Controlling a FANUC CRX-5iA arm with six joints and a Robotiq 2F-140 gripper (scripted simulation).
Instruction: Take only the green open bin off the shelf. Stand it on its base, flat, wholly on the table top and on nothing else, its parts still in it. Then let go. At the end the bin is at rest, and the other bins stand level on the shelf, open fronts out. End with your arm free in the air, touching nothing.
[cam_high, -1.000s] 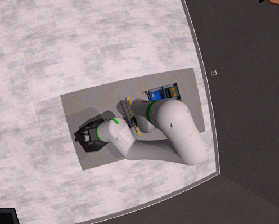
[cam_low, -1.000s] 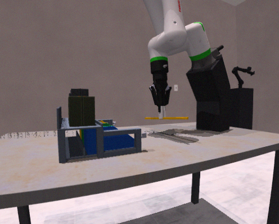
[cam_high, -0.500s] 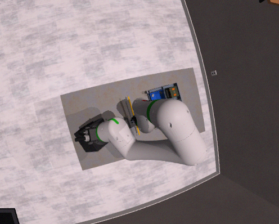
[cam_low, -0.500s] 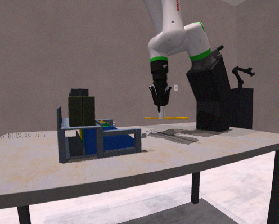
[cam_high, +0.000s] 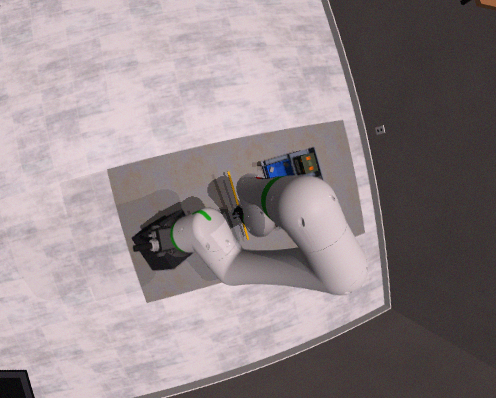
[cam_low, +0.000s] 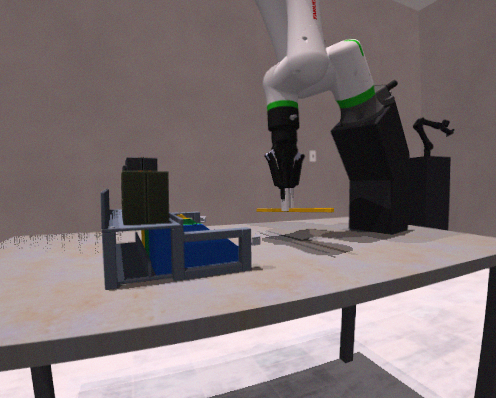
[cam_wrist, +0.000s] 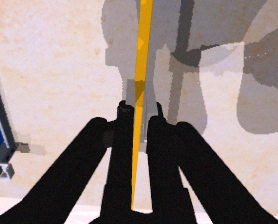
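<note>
My hand is 30 mm above the thin yellow rod. Also, from my hand: green open bin 300 mm ahead, 80 mm to the left, 80 mm below; then blue bin 270 mm ahead, 190 mm to the left, 80 mm below; then yellow bin 330 mm ahead, 30 mm to the right, 80 mm below.
</note>
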